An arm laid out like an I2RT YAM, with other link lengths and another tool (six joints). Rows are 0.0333 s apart.
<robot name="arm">
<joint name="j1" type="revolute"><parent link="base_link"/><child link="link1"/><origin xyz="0 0 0.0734" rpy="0 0 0"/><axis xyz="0 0 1"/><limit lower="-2.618" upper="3.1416"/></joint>
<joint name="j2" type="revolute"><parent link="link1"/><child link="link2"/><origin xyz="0.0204 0.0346 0.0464" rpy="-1.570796 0 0"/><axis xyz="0 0 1"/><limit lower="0" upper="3.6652"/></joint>
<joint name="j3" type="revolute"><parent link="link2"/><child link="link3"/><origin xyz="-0.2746 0 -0.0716" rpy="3.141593 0 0"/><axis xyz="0 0 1"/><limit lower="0" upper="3.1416"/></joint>
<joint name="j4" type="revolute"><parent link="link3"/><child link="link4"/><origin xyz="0.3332 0.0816 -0.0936" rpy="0 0 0"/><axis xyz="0 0 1"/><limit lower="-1.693" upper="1.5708"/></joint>
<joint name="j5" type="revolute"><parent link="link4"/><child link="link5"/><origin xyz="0.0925 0.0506 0.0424" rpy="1.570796 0 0"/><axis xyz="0 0 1"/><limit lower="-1.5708" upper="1.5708"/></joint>
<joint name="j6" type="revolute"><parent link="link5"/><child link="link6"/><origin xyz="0.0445 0 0.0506" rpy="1.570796 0 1.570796"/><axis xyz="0 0 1"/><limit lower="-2.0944" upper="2.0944"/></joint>
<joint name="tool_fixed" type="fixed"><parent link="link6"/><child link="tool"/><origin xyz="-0.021 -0.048 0.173" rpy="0.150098 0 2.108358"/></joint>
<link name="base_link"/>
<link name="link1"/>
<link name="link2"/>
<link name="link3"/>
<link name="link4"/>
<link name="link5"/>
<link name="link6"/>
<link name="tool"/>
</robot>
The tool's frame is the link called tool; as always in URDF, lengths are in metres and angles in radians.
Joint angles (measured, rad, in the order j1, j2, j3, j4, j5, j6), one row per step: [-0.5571, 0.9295, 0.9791, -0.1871, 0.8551, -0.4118]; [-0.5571, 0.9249, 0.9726, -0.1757, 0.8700, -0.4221]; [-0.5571, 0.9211, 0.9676, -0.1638, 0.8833, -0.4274]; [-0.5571, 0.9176, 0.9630, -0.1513, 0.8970, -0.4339]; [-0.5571, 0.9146, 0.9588, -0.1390, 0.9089, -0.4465]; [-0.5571, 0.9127, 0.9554, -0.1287, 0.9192, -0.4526]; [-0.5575, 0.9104, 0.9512, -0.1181, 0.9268, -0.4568]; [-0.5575, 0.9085, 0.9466, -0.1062, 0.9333, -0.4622]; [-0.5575, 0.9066, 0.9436, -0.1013, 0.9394, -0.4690]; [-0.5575, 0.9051, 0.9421, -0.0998, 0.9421, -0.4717]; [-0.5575, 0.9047, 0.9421, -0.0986, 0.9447, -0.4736]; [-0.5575, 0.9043, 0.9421, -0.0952, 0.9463, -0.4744]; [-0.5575, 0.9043, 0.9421, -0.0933, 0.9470, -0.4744]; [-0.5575, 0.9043, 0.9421, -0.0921, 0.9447, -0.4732]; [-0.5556, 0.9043, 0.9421, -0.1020, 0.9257, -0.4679]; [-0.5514, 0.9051, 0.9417, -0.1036, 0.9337, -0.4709]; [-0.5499, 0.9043, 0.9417, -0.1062, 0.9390, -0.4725]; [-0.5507, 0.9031, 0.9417, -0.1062, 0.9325, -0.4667]
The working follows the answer.
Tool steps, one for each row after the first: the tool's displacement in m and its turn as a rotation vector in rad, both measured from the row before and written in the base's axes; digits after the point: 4 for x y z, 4 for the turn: [-0.0035, -0.0005, 0.0010, -0.0082, 0.0031, -0.0139]; [-0.0033, -0.0005, 0.0018, -0.0077, -0.0030, -0.0128]; [-0.0033, -0.0005, 0.0020, -0.0081, -0.0024, -0.0132]; [-0.0027, -0.0003, 0.0016, -0.0082, 0.0037, -0.0111]; [-0.0023, -0.0004, 0.0013, -0.0060, -0.0009, -0.0099]; [-0.0020, -0.0003, 0.0011, -0.0055, -0.0029, -0.0078]; [-0.0015, -0.0002, 0.0010, -0.0057, -0.0022, -0.0062]; [-0.0014, -0.0001, 0.0001, -0.0029, 0.0038, -0.0058]; [-0.0008, 0.0000, 0.0000, -0.0011, 0.0015, -0.0026]; [-0.0006, -0.0001, 0.0004, -0.0011, 0.0006, -0.0025]; [-0.0005, 0.0000, 0.0010, -0.0021, -0.0024, -0.0016]; [-0.0002, 0.0000, 0.0005, -0.0010, -0.0016, -0.0007]; [0.0004, 0.0001, 0.0003, -0.0004, -0.0023, 0.0023]; [0.0047, 0.0015, -0.0025, 0.0066, 0.0025, 0.0207]; [0.0001, 0.0006, -0.0010, 0.0008, 0.0056, -0.0037]; [-0.0007, 0.0003, -0.0003, 0.0005, 0.0033, -0.0037]; [0.0006, 0.0003, 0.0007, 0.0002, -0.0070, 0.0055]
Tool pose at each row, in the base's axes (x y z in m, rotation vector in rad; rounded; the steps above come from the unrounded poses): [0.3173, -0.3446, 0.4369, 1.2784, 1.2723, -1.1563]; [0.3138, -0.3451, 0.4379, 1.2817, 1.2616, -1.1726]; [0.3105, -0.3456, 0.4397, 1.2871, 1.2472, -1.1831]; [0.3072, -0.3461, 0.4417, 1.2923, 1.2328, -1.1945]; [0.3046, -0.3464, 0.4433, 1.2929, 1.2236, -1.2091]; [0.3023, -0.3468, 0.4447, 1.2963, 1.2133, -1.2183]; [0.3003, -0.3471, 0.4458, 1.2995, 1.2032, -1.2242]; [0.2988, -0.3473, 0.4468, 1.3010, 1.1941, -1.2295]; [0.2974, -0.3475, 0.4469, 1.3014, 1.1916, -1.2379]; [0.2966, -0.3474, 0.4469, 1.3018, 1.1904, -1.2415]; [0.2960, -0.3475, 0.4473, 1.3025, 1.1887, -1.2443]; [0.2955, -0.3475, 0.4483, 1.3033, 1.1846, -1.2445]; [0.2953, -0.3475, 0.4488, 1.3038, 1.1823, -1.2442]; [0.2958, -0.3474, 0.4492, 1.3029, 1.1815, -1.2410]; [0.3005, -0.3458, 0.4467, 1.2912, 1.1990, -1.2251]; [0.3006, -0.3452, 0.4456, 1.2918, 1.2017, -1.2318]; [0.2998, -0.3449, 0.4453, 1.2934, 1.2025, -1.2369]; [0.3004, -0.3446, 0.4460, 1.2928, 1.2005, -1.2274]

